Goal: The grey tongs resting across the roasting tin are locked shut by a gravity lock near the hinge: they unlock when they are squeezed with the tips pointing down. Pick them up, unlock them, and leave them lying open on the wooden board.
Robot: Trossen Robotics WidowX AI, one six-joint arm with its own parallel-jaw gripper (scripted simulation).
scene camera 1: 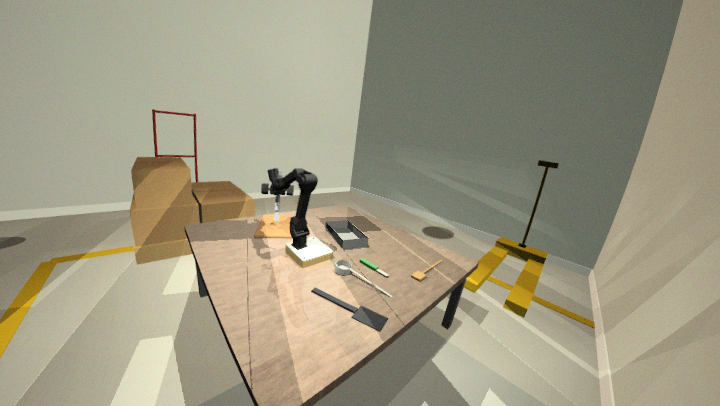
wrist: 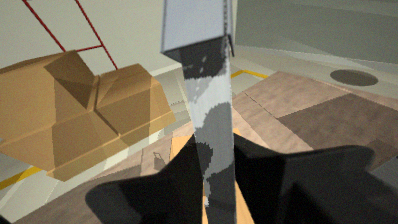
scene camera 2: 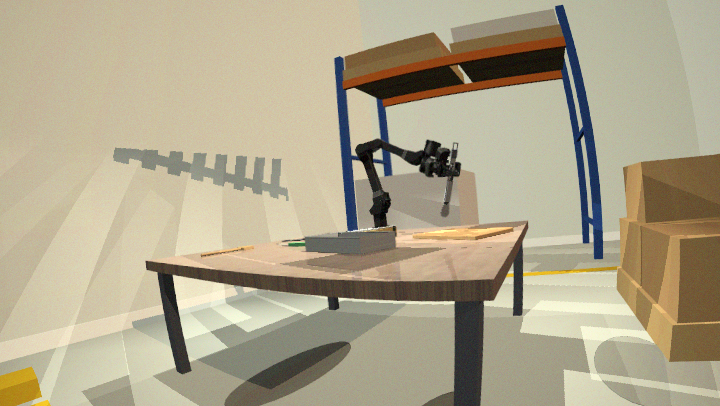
Scene:
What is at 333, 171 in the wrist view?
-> My gripper.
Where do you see a dark spatula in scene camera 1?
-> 362, 314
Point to a grey roasting tin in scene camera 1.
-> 346, 235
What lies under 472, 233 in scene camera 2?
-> A wooden board.

